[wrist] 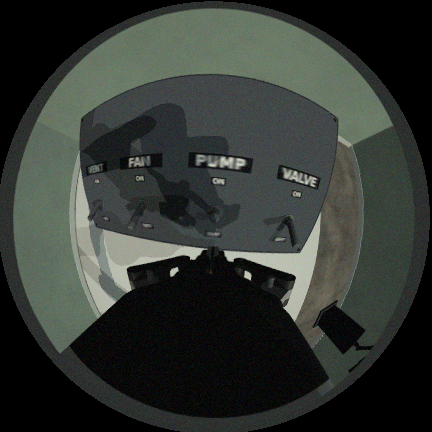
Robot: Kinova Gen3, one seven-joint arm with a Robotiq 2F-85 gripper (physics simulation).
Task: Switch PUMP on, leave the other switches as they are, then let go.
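Places are measured from the arm's base along level axes (x right, y ahead, z up), in centimetres.
Pixels of known places: gripper, fingertip midpoint: point(212, 253).
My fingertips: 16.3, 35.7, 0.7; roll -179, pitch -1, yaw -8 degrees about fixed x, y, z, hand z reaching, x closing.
For each thing: its top centre in the pictures, then the offset to it from my fingertips, as dx, dy, dz. "spot": a spot on its surface instead. Level surfaces: height alone.
- PUMP switch, surface spot: point(215, 215) spot: +0.9, +4.9, +2.4
- PUMP label, middle of its top: point(220, 159) +2.1, +11.6, +1.4
- VENT lever, surface spot: point(95, 210) spot: -22.5, +8.4, -0.6
- FAN lever, surface spot: point(136, 216) spot: -10.8, +6.0, -0.1
- VALVE lever, surface spot: point(292, 231) spot: +11.9, +1.4, -0.1
- pale surface, its level: dz -11.9
The PUMP switch point(215, 215) is near the middle of the dark panel point(260, 115), under the PUMP label point(220, 162) and its ON plate. Its lever looks short and lies in shadow; it does not hang over its lower plate point(213, 234), but its exact tilt is hard to tell. The VENT lever point(95, 210), FAN lever point(136, 216) and VALVE lever point(292, 231) all point down. My gripper point(212, 253) is shut with nothing between the fingers. Its tips show just below the PUMP switch in the view; the depth between them is hard to judge.
The arm's shadow falls over the panel's left and middle. A pale surface point(125, 245) shows below the panel, a brown surface point(340, 210) at the right. A black box-like object point(341, 327) stands at the lower right. Green walls point(210, 40) surround the scene.
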